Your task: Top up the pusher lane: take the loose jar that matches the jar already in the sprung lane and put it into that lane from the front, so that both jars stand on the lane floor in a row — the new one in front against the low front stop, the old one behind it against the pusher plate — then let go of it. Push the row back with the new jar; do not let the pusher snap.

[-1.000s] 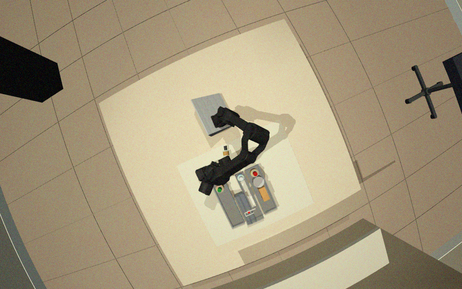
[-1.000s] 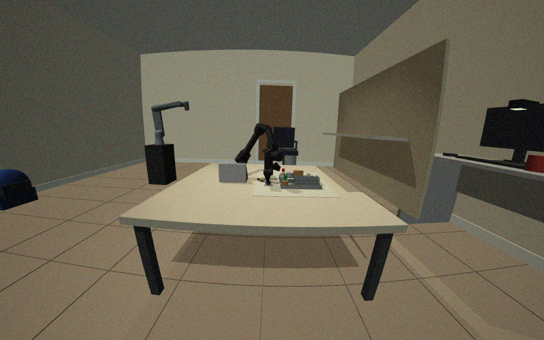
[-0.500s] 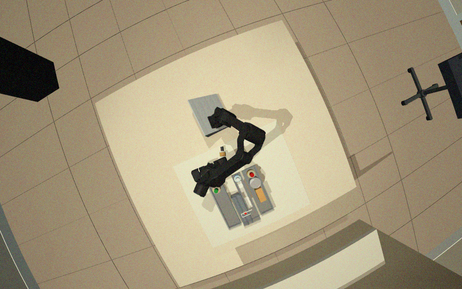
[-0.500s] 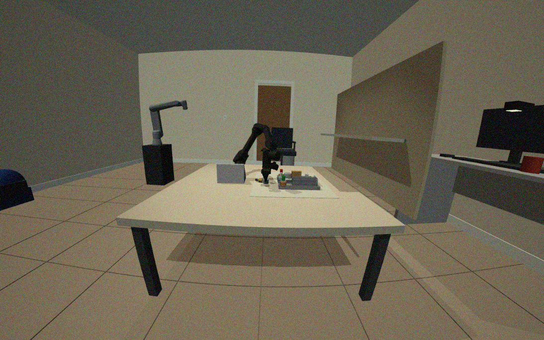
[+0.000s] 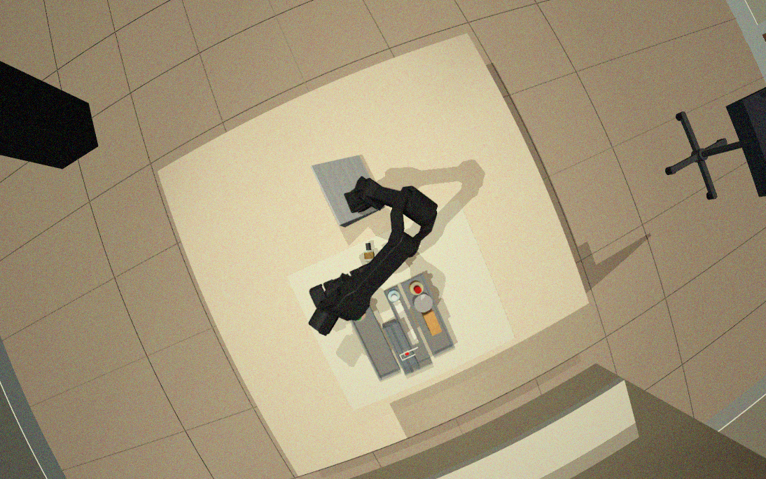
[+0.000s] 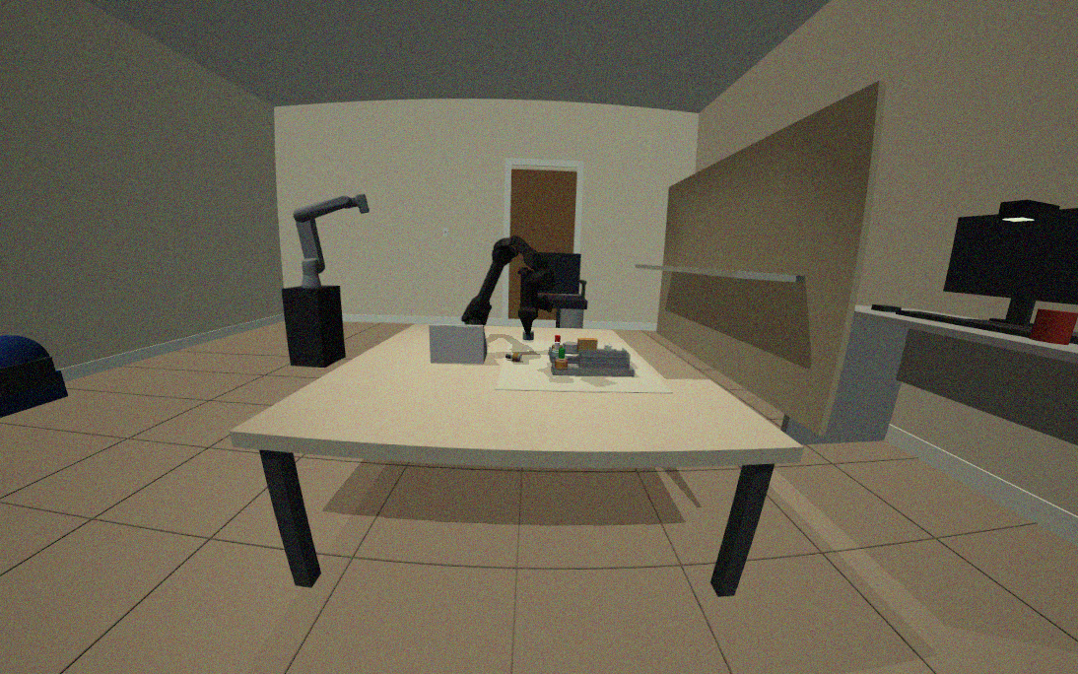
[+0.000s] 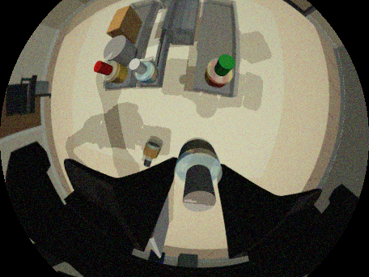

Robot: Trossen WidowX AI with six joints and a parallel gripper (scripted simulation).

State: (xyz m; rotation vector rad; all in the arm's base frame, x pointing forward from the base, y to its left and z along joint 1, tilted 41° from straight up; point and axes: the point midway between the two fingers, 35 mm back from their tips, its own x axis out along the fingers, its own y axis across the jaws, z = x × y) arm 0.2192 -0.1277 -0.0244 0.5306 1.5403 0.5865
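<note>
The grey cylinder lies 160 mm ahead of my gripper tip, 190 mm to the left of it and 100 mm below it. Also, from my gripper tip: red mark: 290 mm ahead, 70 mm to the left, 60 mm below; then brown box: 230 mm ahead, 190 mm to the left, 90 mm below.
</note>
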